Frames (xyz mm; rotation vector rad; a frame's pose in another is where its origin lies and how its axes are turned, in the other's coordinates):
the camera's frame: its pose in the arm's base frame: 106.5 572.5 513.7 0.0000 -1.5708 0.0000
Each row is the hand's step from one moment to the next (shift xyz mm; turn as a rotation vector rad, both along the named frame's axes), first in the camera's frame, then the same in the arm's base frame.
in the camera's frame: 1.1 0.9 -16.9 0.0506 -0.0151 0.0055
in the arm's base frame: 16.9 0.9 1.1 -0.0055 -0.0151 0.0506
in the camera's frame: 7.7 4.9 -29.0 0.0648 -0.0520 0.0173
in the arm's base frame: 29.0 4.9 7.7 -0.0173 -0.0520 0.0648
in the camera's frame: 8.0 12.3 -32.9 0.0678 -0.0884 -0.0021
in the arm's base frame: 32.9 12.3 8.0 0.0021 -0.0884 0.0678
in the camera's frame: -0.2 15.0 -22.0 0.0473 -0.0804 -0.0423
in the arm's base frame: 22.0 15.0 -0.2 0.0423 -0.0804 0.0473
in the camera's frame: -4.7 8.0 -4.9 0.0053 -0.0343 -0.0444
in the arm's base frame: 4.9 8.0 -4.7 0.0444 -0.0343 0.0053
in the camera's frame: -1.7 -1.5 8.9 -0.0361 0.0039 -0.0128
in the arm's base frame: -8.9 -1.5 -1.7 0.0128 0.0039 -0.0361
